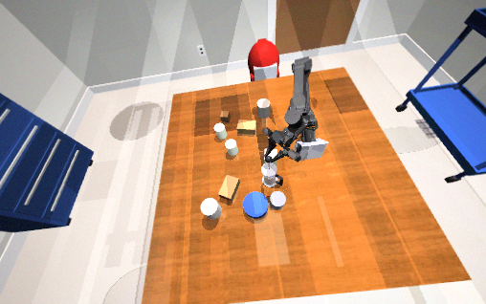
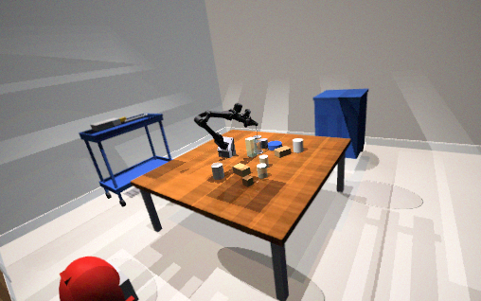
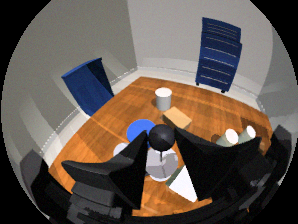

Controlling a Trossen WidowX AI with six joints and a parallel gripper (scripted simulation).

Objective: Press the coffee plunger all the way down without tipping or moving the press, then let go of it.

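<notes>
Right now my gripper tip is 2 cm past the coffee press and 13 cm above it. From my gripper tip the other things lie so: blue disc: 6 cm ahead, 13 cm to the left, 23 cm below.
</notes>
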